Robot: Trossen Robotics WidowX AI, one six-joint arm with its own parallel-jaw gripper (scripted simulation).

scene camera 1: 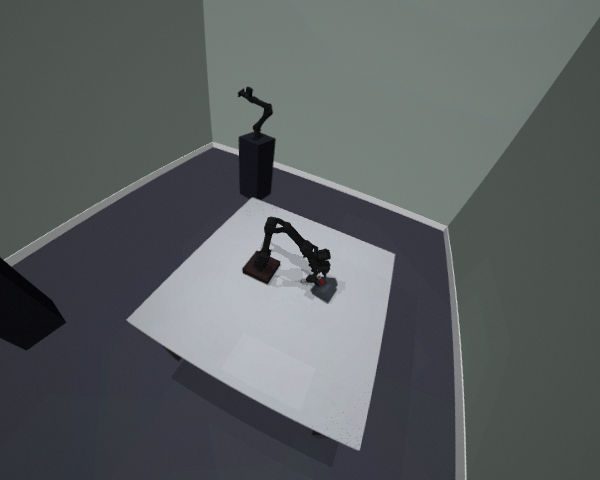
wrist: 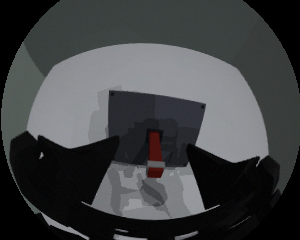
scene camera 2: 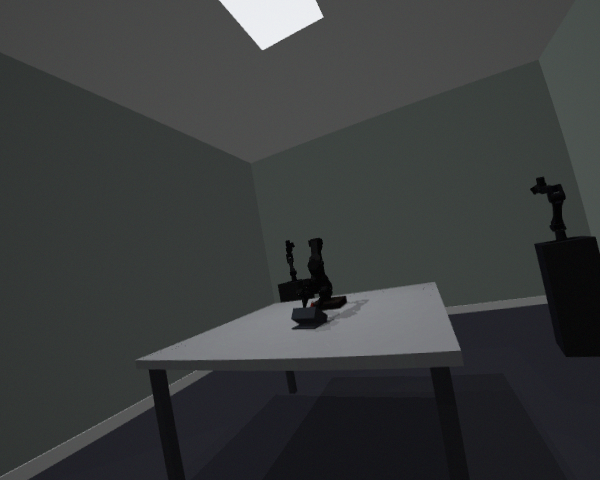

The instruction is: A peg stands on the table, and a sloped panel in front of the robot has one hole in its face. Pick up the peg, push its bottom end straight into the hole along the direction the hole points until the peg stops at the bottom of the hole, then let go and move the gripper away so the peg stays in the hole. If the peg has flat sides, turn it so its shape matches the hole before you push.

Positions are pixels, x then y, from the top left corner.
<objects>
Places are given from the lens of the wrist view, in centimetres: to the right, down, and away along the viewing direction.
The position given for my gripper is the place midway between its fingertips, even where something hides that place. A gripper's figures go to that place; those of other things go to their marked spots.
my gripper (wrist: 154,144): 0, 3, 10
sloped panel (wrist: 129,114): -3, -1, 11
</objects>
